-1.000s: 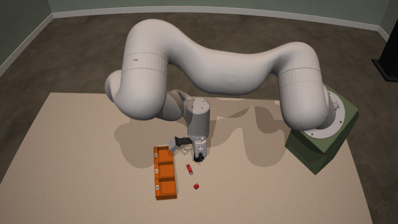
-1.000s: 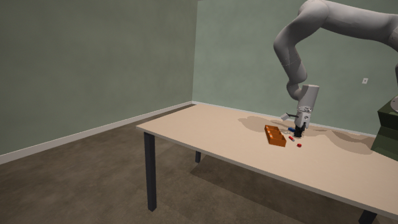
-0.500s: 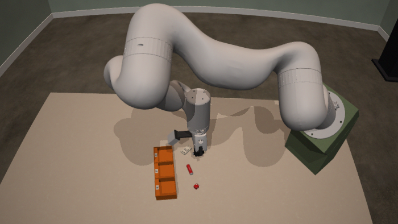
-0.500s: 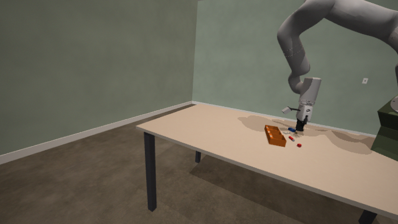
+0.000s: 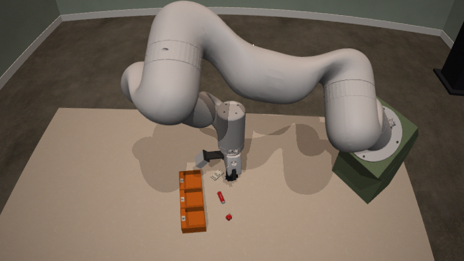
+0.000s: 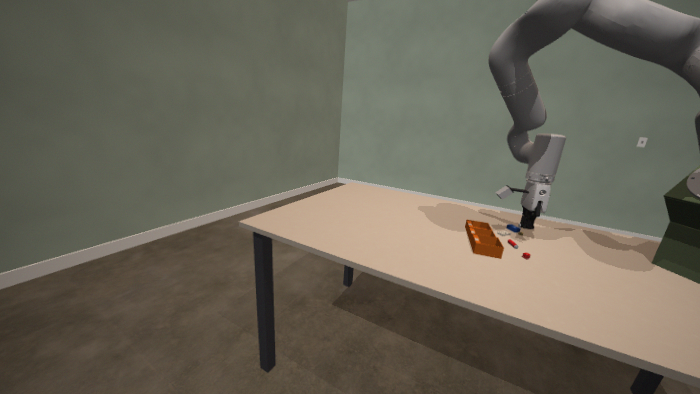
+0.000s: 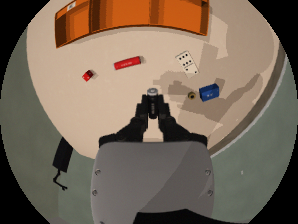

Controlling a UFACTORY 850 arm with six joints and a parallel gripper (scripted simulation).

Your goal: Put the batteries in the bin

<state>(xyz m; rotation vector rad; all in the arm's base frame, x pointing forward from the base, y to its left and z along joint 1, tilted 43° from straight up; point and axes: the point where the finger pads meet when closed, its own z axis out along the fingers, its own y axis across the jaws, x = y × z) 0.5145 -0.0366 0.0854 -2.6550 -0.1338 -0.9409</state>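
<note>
The red cylindrical battery lies 80 mm below my hand, 50 mm to the left of it and 30 mm ahead of it. The rest, counted from my hand: brass nut: 90 mm to the right, 80 mm below, 10 mm behind; white domino-like tile: 80 mm below, 60 mm ahead, 50 mm to the right; black battery: 20 mm below.
</note>
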